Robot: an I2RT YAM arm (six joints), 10 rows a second.
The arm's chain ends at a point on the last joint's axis. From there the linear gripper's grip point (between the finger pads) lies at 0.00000 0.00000 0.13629 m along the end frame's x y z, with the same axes.
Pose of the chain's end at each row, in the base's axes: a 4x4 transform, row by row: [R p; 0 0 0 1], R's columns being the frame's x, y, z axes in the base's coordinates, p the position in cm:
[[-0.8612 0.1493 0.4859 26.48], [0.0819 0.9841 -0.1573 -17.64], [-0.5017 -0.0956 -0.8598 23.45], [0 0 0 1]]
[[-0.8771 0.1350 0.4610 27.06], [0.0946 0.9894 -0.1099 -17.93], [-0.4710 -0.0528 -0.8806 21.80], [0 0 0 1]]
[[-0.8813 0.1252 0.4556 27.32], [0.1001 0.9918 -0.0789 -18.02], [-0.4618 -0.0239 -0.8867 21.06], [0 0 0 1]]
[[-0.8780 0.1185 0.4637 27.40], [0.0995 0.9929 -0.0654 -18.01], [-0.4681 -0.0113 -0.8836 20.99], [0 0 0 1]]
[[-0.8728 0.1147 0.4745 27.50], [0.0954 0.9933 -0.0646 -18.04], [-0.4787 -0.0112 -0.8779 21.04], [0 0 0 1]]
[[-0.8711 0.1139 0.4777 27.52], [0.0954 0.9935 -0.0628 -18.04], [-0.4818 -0.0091 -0.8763 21.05], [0 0 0 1]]
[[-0.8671 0.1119 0.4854 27.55], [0.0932 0.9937 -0.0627 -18.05], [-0.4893 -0.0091 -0.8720 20.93], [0 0 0 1]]
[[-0.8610 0.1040 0.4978 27.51], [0.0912 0.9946 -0.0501 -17.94], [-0.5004 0.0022 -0.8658 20.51], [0 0 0 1]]
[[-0.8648 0.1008 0.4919 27.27], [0.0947 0.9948 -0.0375 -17.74], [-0.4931 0.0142 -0.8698 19.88], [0 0 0 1]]
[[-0.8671 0.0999 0.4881 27.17], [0.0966 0.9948 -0.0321 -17.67], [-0.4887 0.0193 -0.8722 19.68], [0 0 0 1]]
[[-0.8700 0.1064 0.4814 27.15], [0.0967 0.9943 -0.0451 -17.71], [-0.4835 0.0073 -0.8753 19.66], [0 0 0 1]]
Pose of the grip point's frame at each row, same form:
[[-0.8612 0.1493 0.4859 33.10], [0.0819 0.9841 -0.1573 -19.78], [-0.5017 -0.0956 -0.8598 11.73], [0 0 0 1]]
[[-0.8771 0.1350 0.4610 33.34], [0.0946 0.9894 -0.1099 -19.43], [-0.4710 -0.0528 -0.8806 9.80], [0 0 0 1]]
[[-0.8813 0.1252 0.4556 33.53], [0.1001 0.9918 -0.0789 -19.10], [-0.4618 -0.0239 -0.8867 8.98], [0 0 0 1]]
[[-0.8780 0.1185 0.4637 33.72], [0.0995 0.9929 -0.0654 -18.90], [-0.4681 -0.0113 -0.8836 8.95], [0 0 0 1]]
[[-0.8728 0.1147 0.4745 33.97], [0.0954 0.9933 -0.0646 -18.92], [-0.4787 -0.0112 -0.8779 9.08], [0 0 0 1]]
[[-0.8711 0.1139 0.4777 34.03], [0.0954 0.9935 -0.0628 -18.90], [-0.4818 -0.0091 -0.8763 9.11], [0 0 0 1]]
[[-0.8671 0.1119 0.4854 34.17], [0.0932 0.9937 -0.0627 -18.90], [-0.4893 -0.0091 -0.8720 9.05], [0 0 0 1]]
[[-0.8610 0.1040 0.4978 34.29], [0.0912 0.9946 -0.0501 -18.62], [-0.5004 0.0022 -0.8658 8.71], [0 0 0 1]]
[[-0.8648 0.1008 0.4919 33.97], [0.0947 0.9948 -0.0375 -18.25], [-0.4931 0.0142 -0.8698 8.03], [0 0 0 1]]
[[-0.8671 0.0999 0.4881 33.82], [0.0966 0.9948 -0.0321 -18.11], [-0.4887 0.0193 -0.8722 7.79], [0 0 0 1]]
[[-0.8700 0.1064 0.4814 33.71], [0.0967 0.9943 -0.0451 -18.32], [-0.4835 0.0073 -0.8753 7.73], [0 0 0 1]]

